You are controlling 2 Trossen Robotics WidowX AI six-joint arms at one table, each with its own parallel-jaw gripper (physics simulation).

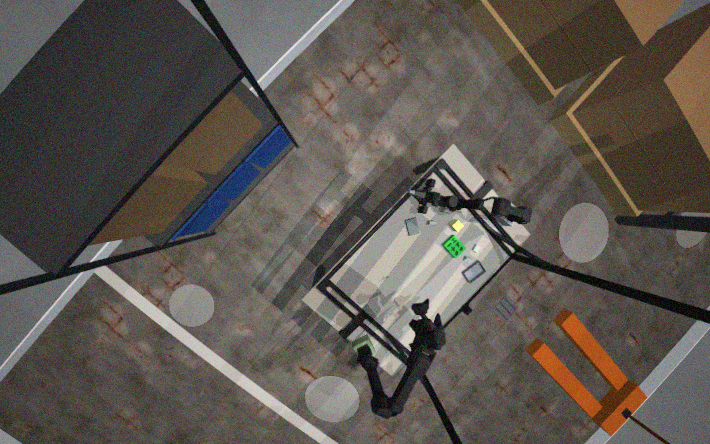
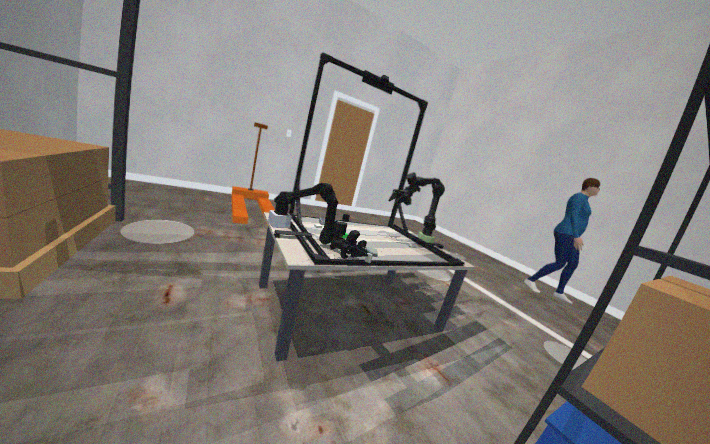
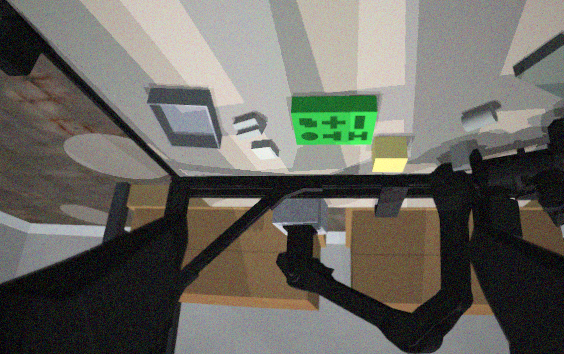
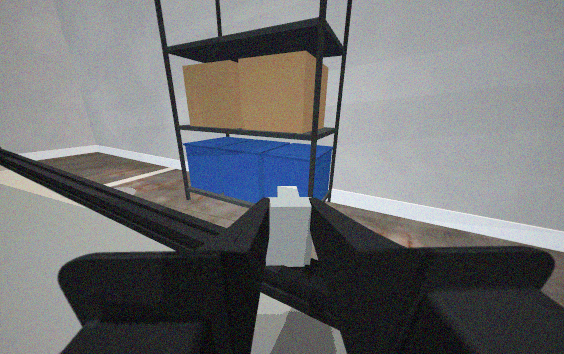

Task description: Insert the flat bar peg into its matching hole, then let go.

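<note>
The green board (image 1: 454, 246) (image 3: 335, 119) with several shaped holes lies flat on the table (image 1: 397, 260), towards its right side. My right gripper (image 1: 415, 194) (image 2: 364, 252) (image 4: 288, 204) is shut on a light grey peg (image 4: 288, 232) with a narrower tab on top. It holds the peg low by the table's far edge, well away from the board. My left gripper (image 1: 421, 305) (image 2: 398, 194) is open and empty, raised high over the table's near edge.
A yellow block (image 1: 457, 225) (image 3: 389, 154) lies beside the board. A grey tray (image 1: 473, 271) (image 3: 186, 119), two small pale pieces (image 3: 249, 124) (image 3: 264, 149) and a grey piece (image 1: 411, 225) lie around. A black frame (image 3: 280, 184) (image 2: 309, 128) rims the table. A shelf rack (image 4: 317, 105) stands beyond.
</note>
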